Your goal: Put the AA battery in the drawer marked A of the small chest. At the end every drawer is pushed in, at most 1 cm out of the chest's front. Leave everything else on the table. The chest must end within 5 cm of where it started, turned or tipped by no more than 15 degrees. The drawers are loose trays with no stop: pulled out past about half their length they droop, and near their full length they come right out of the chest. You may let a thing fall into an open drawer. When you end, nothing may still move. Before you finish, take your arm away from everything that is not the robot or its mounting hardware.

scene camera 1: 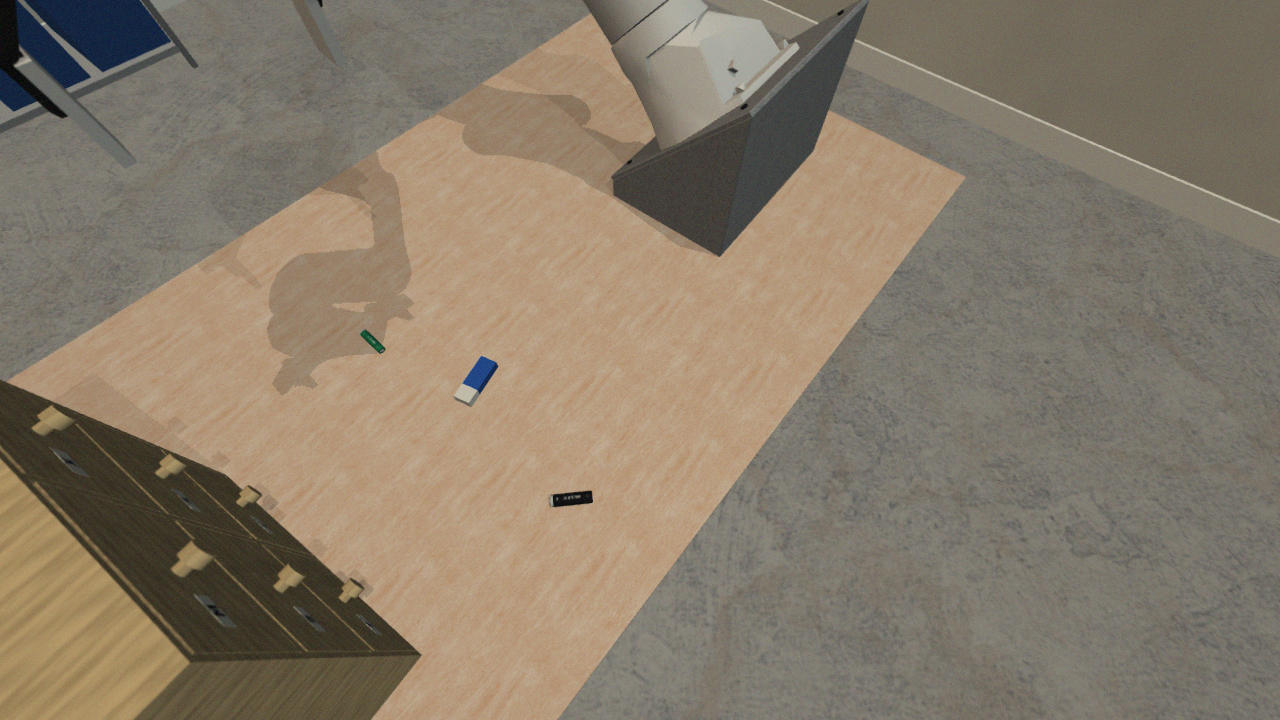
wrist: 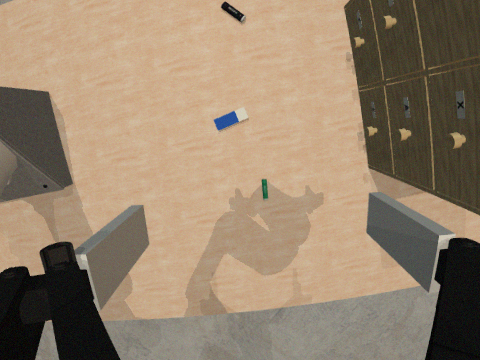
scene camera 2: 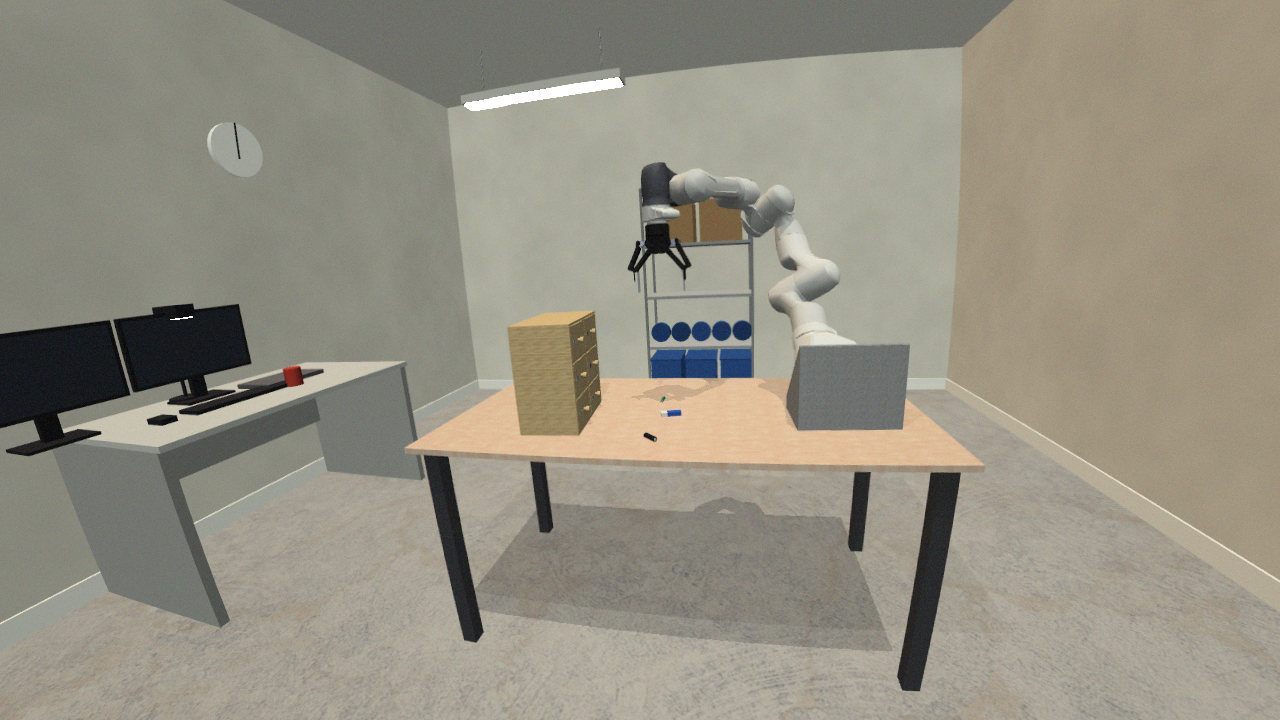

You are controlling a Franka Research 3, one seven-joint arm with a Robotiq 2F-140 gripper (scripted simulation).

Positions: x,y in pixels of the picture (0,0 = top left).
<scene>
my gripper: scene camera 1; wrist; scene camera 2 660,291
same spot on my gripper: (scene camera 1: 29,74) = (wrist: 443,229)
</scene>
